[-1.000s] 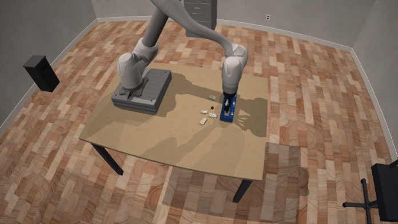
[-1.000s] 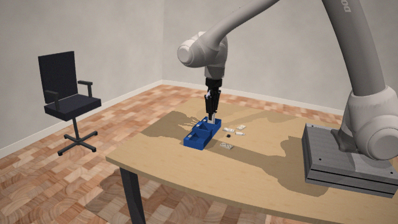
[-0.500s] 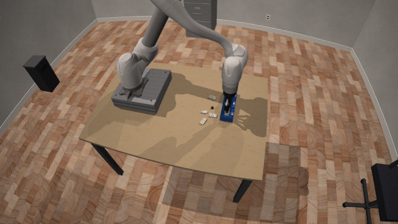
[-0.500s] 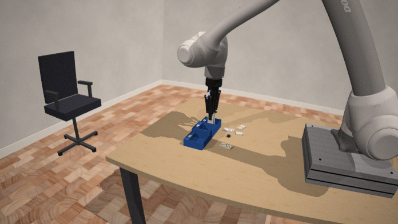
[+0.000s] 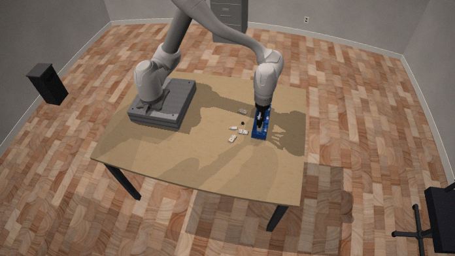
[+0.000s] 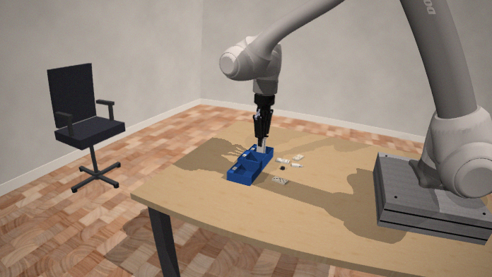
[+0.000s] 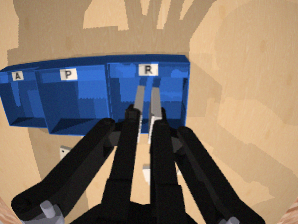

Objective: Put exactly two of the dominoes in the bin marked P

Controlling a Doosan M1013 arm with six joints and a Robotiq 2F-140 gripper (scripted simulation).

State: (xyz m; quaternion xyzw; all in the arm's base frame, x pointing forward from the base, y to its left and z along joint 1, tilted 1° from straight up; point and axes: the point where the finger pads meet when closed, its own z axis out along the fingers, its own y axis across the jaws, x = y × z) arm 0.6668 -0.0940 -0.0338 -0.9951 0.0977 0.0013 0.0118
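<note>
My gripper is now 10 mm short of the blue bin block, 80 mm to the right of it and 40 mm above it. Also, from my hand: white usb stick 150 mm behind, 10 mm to the left, 60 mm below; then small black nut 100 mm behind, 50 mm to the left, 50 mm below; then domino 110 mm behind, 140 mm to the left, 50 mm below.
</note>
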